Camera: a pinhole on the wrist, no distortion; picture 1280 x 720 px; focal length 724.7 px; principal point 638.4 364.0 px. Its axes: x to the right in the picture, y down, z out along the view. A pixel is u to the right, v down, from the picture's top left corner.
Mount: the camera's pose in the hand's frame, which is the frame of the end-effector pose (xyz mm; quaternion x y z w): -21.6 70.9 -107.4 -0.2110 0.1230 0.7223 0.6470
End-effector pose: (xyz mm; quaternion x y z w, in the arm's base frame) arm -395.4 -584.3 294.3 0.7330 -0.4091 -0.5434 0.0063
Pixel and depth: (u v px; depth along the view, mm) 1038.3 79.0 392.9
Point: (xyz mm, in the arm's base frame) -786.2 -858.6 394.9
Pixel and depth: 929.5 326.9 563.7
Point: -945.6 -755.4 489.6
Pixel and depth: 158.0 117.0 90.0
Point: -434.7 -625.0 321.9
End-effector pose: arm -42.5 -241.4 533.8 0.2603 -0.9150 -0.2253 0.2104
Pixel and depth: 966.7 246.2 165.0
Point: -108.2 -61.7 634.6
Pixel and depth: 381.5 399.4 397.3
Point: -174.7 -4.5 326.6
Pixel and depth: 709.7 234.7 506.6
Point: -333.2 133.4 453.9
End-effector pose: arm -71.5 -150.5 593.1 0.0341 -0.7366 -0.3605 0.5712
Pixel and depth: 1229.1 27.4 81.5
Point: 45.2 -54.6 695.4
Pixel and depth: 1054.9 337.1 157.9
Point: 33.4 30.1 683.9
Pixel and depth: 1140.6 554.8 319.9
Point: 75.9 253.0 678.4
